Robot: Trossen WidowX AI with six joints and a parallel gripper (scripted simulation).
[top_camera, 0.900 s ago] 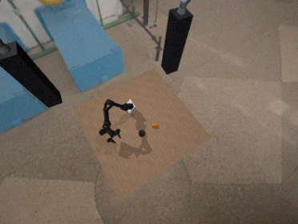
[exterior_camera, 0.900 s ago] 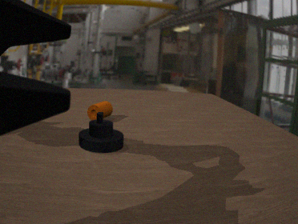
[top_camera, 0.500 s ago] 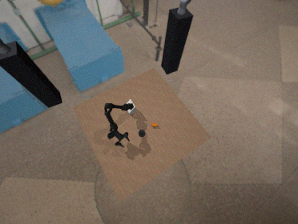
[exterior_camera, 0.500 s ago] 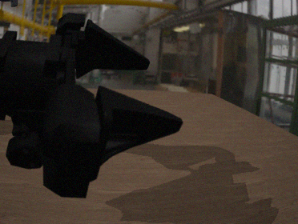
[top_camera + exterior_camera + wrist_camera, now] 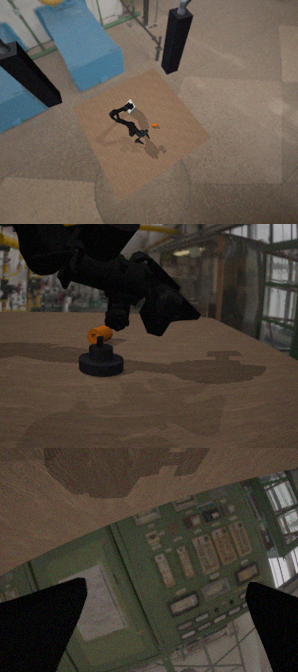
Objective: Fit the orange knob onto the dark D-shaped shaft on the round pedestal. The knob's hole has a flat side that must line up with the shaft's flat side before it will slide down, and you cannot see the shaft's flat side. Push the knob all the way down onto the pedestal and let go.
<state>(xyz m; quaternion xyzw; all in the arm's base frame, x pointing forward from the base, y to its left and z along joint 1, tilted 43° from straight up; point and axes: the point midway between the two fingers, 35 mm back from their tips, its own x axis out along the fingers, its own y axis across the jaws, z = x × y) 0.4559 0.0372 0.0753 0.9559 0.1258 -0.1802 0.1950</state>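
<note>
Right now my gripper tip is 19 cm to the right of the orange knob, 18 cm past it and 11 cm above it. The rest, counted from my gripper tip: pedestal: 15 cm behind, 10 cm below.
</note>
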